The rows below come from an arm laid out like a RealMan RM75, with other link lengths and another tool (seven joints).
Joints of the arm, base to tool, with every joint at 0 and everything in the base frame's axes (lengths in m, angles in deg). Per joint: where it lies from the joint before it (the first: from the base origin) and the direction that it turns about. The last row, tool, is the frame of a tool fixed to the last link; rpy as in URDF.
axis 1: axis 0 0 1 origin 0.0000 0.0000 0.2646
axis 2: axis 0 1 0 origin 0.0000 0.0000 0.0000
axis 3: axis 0 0 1 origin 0.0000 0.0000 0.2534
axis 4: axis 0 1 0 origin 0.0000 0.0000 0.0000
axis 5: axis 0 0 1 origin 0.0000 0.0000 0.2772
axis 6: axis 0 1 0 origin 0.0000 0.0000 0.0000
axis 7: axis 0 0 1 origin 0.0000 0.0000 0.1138
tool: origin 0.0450 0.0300 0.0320 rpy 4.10 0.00 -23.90
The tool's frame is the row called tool.
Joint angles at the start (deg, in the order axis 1, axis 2, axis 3, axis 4, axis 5, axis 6, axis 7):
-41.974 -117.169 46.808 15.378 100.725 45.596 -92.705
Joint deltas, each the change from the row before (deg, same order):
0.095 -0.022 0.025 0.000 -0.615 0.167 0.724
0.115 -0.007 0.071 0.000 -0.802 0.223 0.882
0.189 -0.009 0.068 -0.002 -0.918 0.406 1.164
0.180 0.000 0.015 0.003 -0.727 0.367 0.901
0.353 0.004 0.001 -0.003 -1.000 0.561 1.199
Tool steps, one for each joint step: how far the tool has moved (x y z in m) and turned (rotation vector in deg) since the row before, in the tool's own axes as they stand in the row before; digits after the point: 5 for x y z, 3 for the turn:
-0.00008 0.00037 -0.00066 -0.293 0.302 0.209
0.00007 0.00047 -0.00090 -0.372 0.384 0.258
-0.00042 0.00048 -0.00133 -0.519 0.402 0.403
-0.00029 0.00016 -0.00128 -0.424 0.342 0.258
-0.00081 -0.00054 -0.00220 -0.552 0.468 0.229

